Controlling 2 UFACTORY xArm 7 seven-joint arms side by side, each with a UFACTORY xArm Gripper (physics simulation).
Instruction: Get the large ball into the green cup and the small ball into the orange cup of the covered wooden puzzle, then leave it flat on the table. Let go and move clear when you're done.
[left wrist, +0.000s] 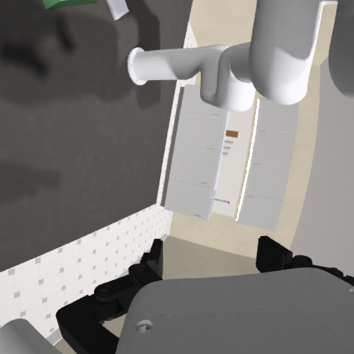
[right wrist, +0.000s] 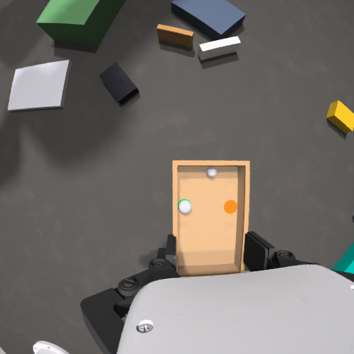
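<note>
The wooden puzzle (right wrist: 207, 232) is a shallow orange-tan box in the right wrist view. The large white ball (right wrist: 185, 207) is at the green cup (right wrist: 183, 200) by the left wall, with a green rim showing around it. The small grey-white ball (right wrist: 212, 172) is near the middle of the far wall, away from the orange cup (right wrist: 230, 206), which shows no ball. My right gripper (right wrist: 210, 248) is shut on the puzzle's near end, one finger on each side wall. Its tilt is hard to tell. My left gripper (left wrist: 211, 254) is open and empty, away from the puzzle.
On the dark table (right wrist: 280, 150) beyond the puzzle are a green block (right wrist: 82, 22), a grey slab (right wrist: 40, 86), a black block (right wrist: 119, 83), a brown block (right wrist: 175, 36), a white block (right wrist: 219, 48) and a blue block (right wrist: 210, 16). A yellow block (right wrist: 341, 116) is at right, a teal object (right wrist: 346, 261) nearer.
</note>
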